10 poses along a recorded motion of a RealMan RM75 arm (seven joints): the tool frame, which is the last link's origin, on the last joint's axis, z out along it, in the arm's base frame.
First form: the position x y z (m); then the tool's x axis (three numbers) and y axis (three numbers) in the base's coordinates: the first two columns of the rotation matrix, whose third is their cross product.
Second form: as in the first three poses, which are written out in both.
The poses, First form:
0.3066, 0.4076, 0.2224, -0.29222, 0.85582, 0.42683, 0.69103, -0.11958, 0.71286
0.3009, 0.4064, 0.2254, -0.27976, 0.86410, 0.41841, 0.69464, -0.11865, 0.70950
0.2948, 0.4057, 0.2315, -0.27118, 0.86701, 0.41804, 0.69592, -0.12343, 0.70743
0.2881, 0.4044, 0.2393, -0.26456, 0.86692, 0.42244, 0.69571, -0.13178, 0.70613
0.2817, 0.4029, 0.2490, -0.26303, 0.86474, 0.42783, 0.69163, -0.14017, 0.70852
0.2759, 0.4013, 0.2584, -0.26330, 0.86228, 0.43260, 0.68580, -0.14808, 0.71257
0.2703, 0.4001, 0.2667, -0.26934, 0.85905, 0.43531, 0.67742, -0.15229, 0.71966
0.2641, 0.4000, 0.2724, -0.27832, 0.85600, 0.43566, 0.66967, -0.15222, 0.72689
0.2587, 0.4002, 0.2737, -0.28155, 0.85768, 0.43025, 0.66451, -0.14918, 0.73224
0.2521, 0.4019, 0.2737, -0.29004, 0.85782, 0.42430, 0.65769, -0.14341, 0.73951
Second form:
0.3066, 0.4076, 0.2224, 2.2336, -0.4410, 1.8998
0.3009, 0.4064, 0.2254, 2.2451, -0.4317, 1.8839
0.2948, 0.4057, 0.2315, 2.2489, -0.4313, 1.8739
0.2881, 0.4044, 0.2393, 2.2484, -0.4361, 1.8670
0.2817, 0.4029, 0.2490, 2.2407, -0.4421, 1.8661
0.2759, 0.4013, 0.2584, 2.2302, -0.4474, 1.8672
0.2703, 0.4001, 0.2667, 2.2153, -0.4504, 1.8746
0.2641, 0.4000, 0.2724, 2.2016, -0.4508, 1.8852
0.2587, 0.4002, 0.2737, 2.1955, -0.4448, 1.8880
0.2521, 0.4019, 0.2737, 2.1860, -0.4382, 1.8968

